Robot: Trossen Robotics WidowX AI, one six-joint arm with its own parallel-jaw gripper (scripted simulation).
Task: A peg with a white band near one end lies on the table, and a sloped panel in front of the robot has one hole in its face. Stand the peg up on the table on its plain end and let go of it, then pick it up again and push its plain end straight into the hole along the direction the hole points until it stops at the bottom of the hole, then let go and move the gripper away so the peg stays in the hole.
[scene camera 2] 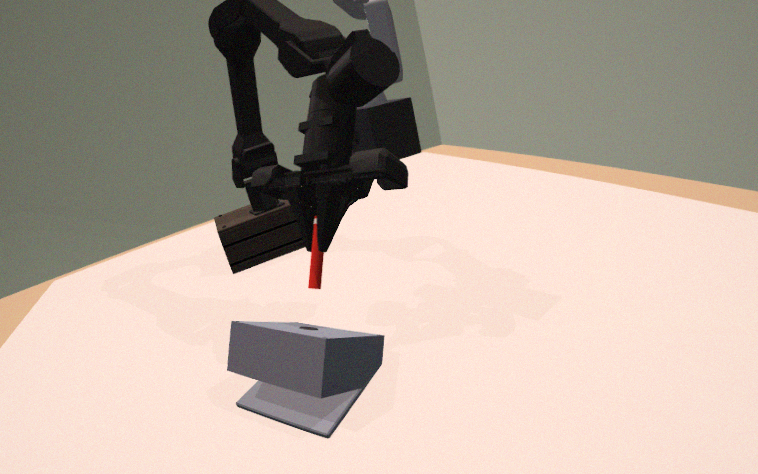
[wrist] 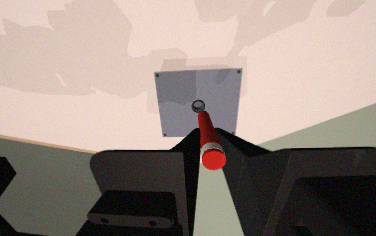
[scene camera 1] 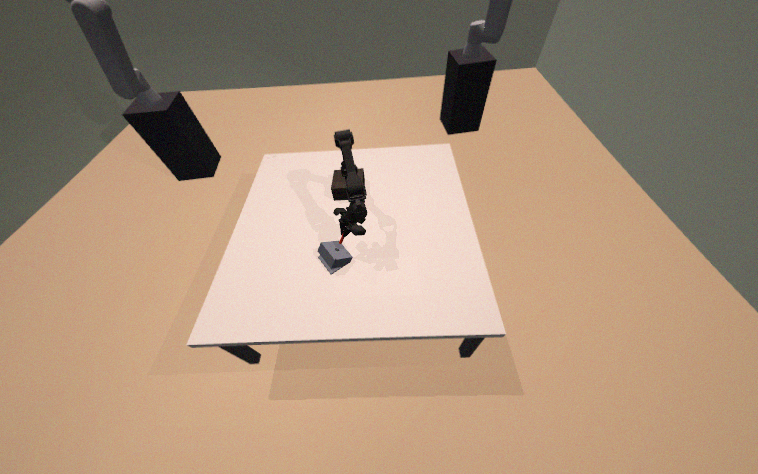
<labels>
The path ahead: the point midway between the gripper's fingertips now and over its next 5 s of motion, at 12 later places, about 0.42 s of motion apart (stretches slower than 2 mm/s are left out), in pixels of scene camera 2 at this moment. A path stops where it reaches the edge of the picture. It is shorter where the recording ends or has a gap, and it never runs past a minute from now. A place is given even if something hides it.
My gripper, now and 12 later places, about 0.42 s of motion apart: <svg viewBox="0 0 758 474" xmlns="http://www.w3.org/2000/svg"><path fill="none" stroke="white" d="M316 251L313 262L313 269L311 279L310 283L311 284L310 286L310 287L310 289L310 290L309 291L309 294L309 298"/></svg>
</labels>
